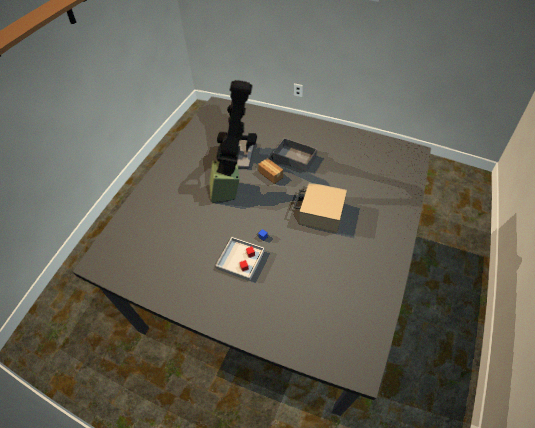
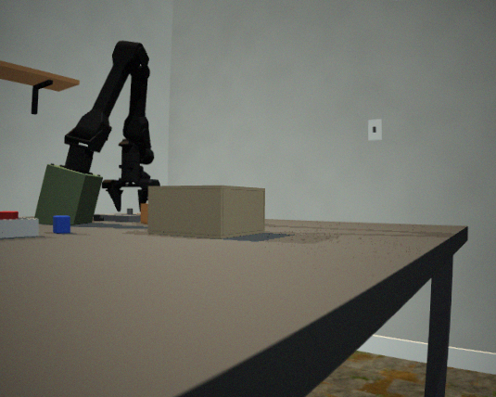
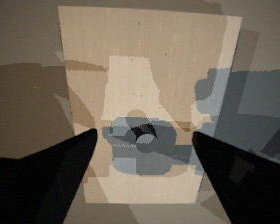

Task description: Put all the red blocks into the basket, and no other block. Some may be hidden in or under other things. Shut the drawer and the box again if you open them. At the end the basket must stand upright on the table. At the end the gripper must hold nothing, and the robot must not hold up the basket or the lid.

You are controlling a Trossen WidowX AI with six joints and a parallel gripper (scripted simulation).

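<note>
Now: the orange box 19 cm ahead of my hand, 10 cm to the right of it and 2 cm below it. Round my hand: white basket: 58 cm to the right, 20 cm ahead, 5 cm below; tan drawer cabinet: 48 cm ahead, 27 cm to the right, 2 cm below; grey lid: 4 cm below.
</note>
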